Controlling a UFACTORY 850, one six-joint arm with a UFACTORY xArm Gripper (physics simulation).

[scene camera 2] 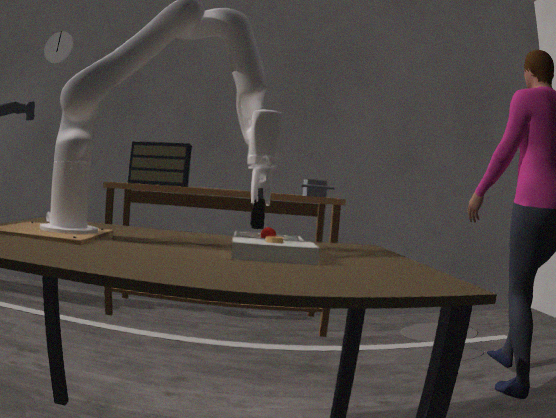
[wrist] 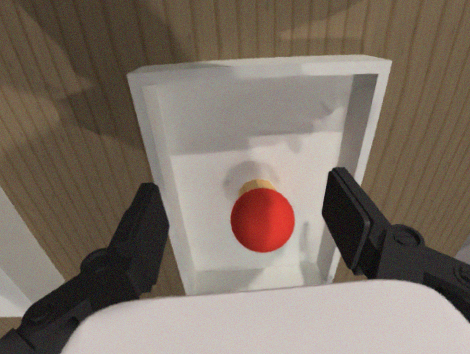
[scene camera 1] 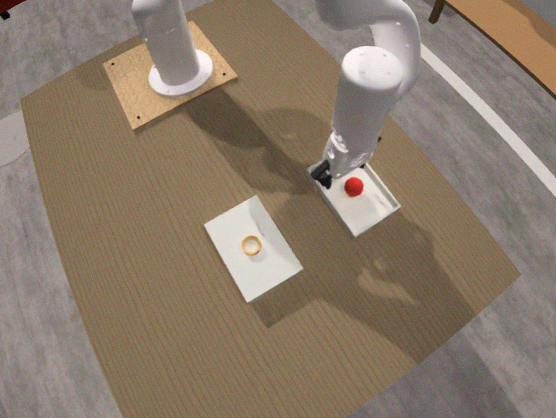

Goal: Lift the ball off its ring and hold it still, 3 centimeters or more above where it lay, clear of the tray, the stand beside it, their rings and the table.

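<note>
A red ball [scene camera 1: 353,187] [scene camera 2: 268,232] [wrist: 262,220] rests on an orange ring [wrist: 256,184] inside the white tray [scene camera 1: 361,216] [wrist: 260,65]. The ball hides most of that ring. My gripper [scene camera 1: 344,174] [scene camera 2: 257,226] [wrist: 244,198] is open and empty. In the wrist view its black fingers stand to the left and right of the ball, with gaps on both sides. In scene camera 2 the visible fingertip is close above the tray, near the height of the ball's top. The white stand [scene camera 1: 270,270] [scene camera 2: 275,252] bears another orange ring [scene camera 1: 243,246] [scene camera 2: 274,240].
The stand is beside the tray on the wooden table [scene camera 1: 165,300] [scene camera 2: 165,265], and part of it shows at the left of the wrist view. The arm's base is on a board [scene camera 1: 127,95] at the far side. A person [scene camera 2: 537,155] stands beyond the table at the right.
</note>
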